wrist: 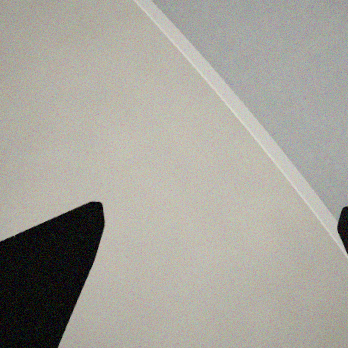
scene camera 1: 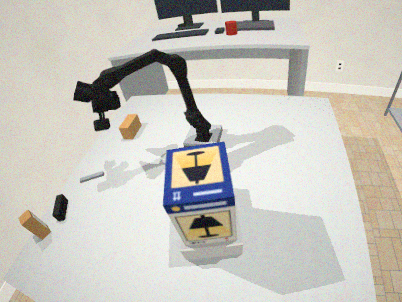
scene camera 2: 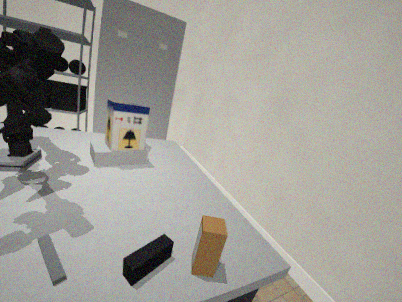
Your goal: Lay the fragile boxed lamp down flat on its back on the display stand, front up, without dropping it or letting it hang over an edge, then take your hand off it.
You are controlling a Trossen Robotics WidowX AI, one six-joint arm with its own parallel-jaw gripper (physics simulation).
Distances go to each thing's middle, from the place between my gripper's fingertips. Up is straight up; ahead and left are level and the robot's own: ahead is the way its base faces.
Right now the black block (scene camera 2: 137, 265) is 36 cm ahead of my hand, 24 cm below it and 9 cm to the right of it. The rest, counted from my hand: low display stand (scene camera 2: 101, 155) (55 cm to the left, 23 cm below, 19 cm ahead).
